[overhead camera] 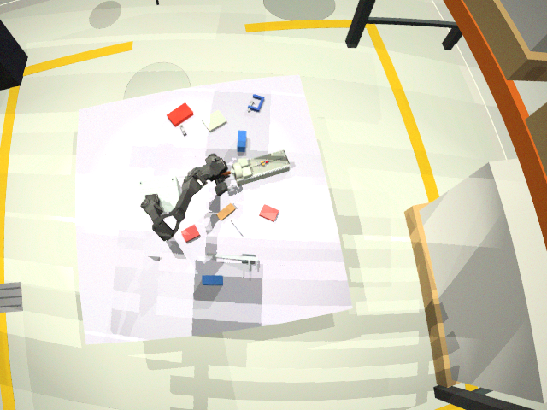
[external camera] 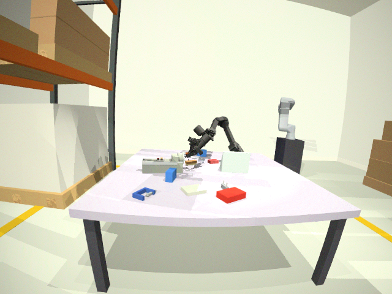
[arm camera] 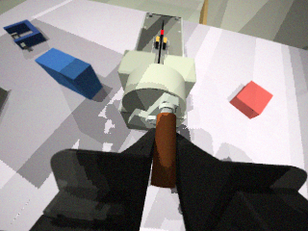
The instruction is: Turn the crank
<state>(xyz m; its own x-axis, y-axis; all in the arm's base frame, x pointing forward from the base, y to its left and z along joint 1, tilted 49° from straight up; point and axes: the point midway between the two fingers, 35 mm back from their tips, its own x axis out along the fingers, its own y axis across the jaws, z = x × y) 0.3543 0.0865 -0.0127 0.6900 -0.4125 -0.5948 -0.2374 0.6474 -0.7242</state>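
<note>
My gripper tip is now 1 cm below the crank. From my gripper tip the other things lie so: red pointer 18 cm ahead, 5 cm to the left, 1 cm below; orange-brown crank handle 2 cm behind, 2 cm above; brown block 15 cm to the right, 8 cm below, 3 cm behind.
</note>
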